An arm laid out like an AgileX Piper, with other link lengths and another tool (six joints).
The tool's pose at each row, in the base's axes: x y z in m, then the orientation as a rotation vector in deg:
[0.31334, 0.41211, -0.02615, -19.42, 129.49, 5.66]
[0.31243, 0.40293, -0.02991, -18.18, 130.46, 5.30]
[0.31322, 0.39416, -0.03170, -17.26, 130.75, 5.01]
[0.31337, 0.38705, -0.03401, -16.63, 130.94, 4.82]
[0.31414, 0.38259, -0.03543, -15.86, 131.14, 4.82]
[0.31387, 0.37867, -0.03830, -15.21, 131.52, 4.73]
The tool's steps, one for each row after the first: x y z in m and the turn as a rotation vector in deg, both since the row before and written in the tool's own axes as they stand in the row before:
[0.00533, -0.00841, 0.00012, 0.62, 0.83, 0.89]
[0.00257, -0.00861, 0.00028, 0.50, 0.20, 0.60]
[0.00296, -0.00685, 0.00051, 0.34, 0.13, 0.41]
[0.00137, -0.00447, 0.00082, 0.24, 0.11, 0.57]
[0.00298, -0.00367, 0.00114, 0.26, 0.31, 0.48]

